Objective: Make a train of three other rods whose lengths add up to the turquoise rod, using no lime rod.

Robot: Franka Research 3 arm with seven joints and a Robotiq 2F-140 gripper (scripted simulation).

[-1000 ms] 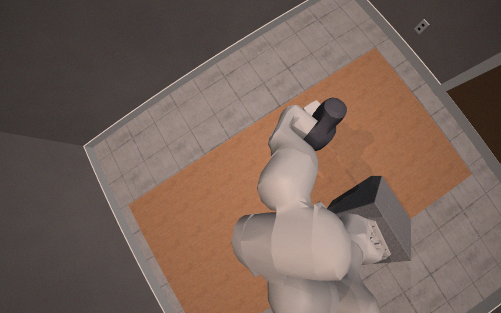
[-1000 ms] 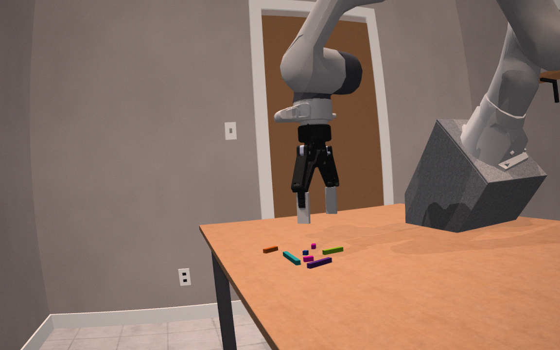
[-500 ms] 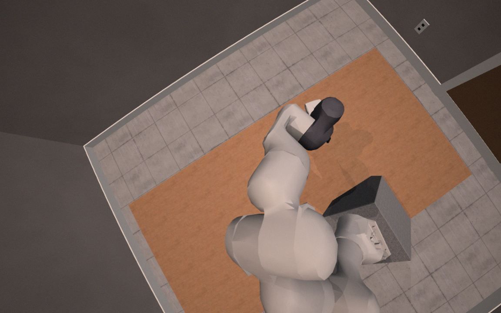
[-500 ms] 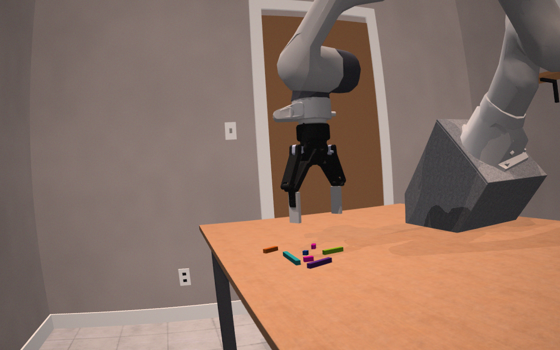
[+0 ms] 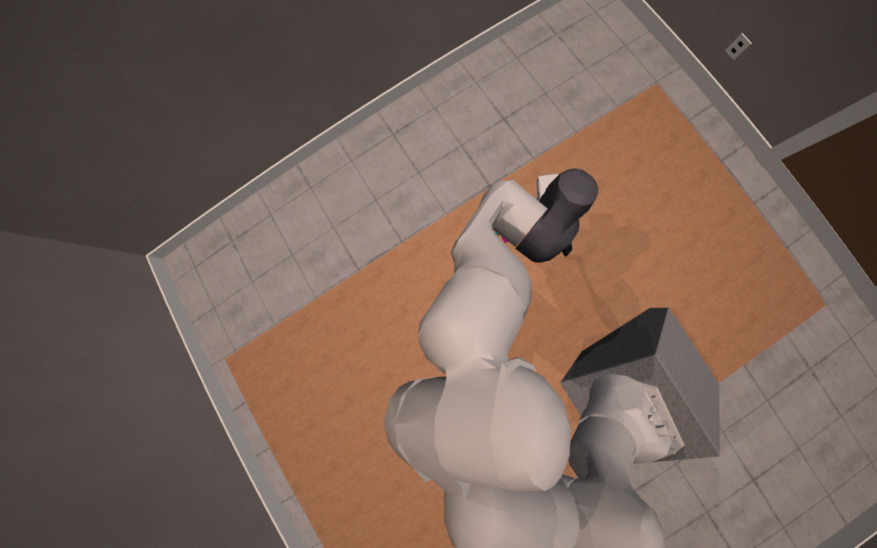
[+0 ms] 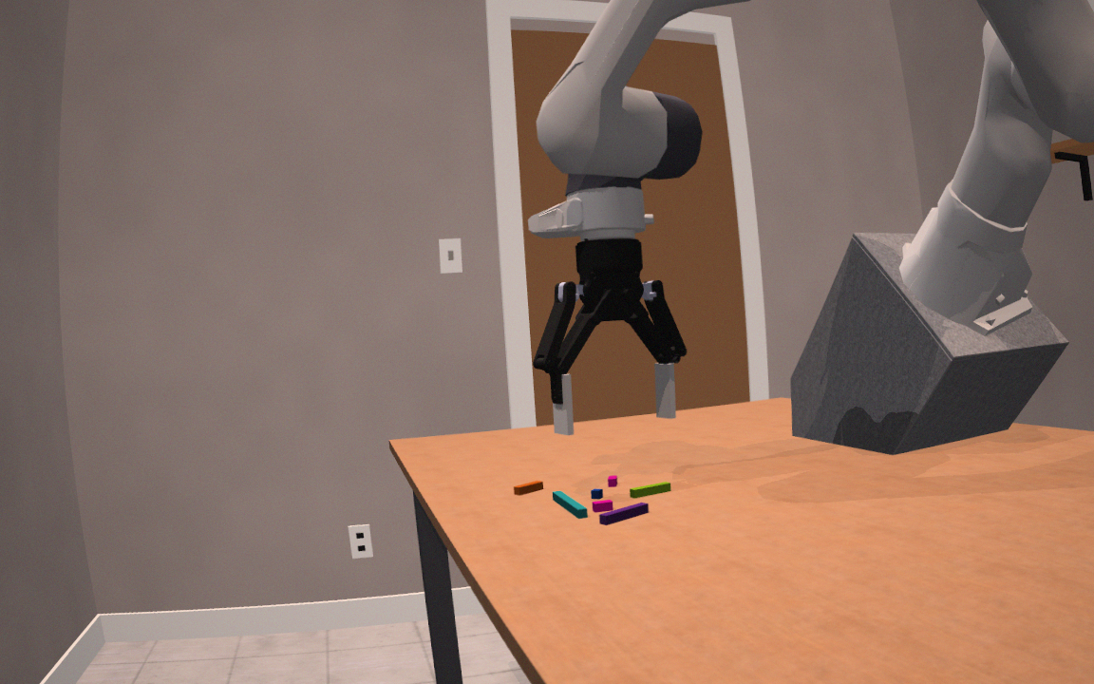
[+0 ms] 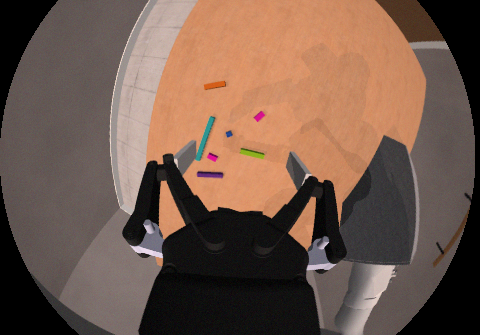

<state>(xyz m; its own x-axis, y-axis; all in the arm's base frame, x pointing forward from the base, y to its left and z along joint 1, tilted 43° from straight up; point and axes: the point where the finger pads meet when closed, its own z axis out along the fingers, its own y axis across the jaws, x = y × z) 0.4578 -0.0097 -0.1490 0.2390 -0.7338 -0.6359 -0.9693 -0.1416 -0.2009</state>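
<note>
Now: the turquoise rod 90 mm below my hand, 70 mm ahead of it and 30 mm to the left of it. The rest, counted from my hand: lime rod (90 mm below, 30 mm behind, 20 mm to the left); then blue cube (90 mm below, 30 mm ahead); then purple rod (100 mm to the left, 90 mm below, 40 mm ahead).
</note>
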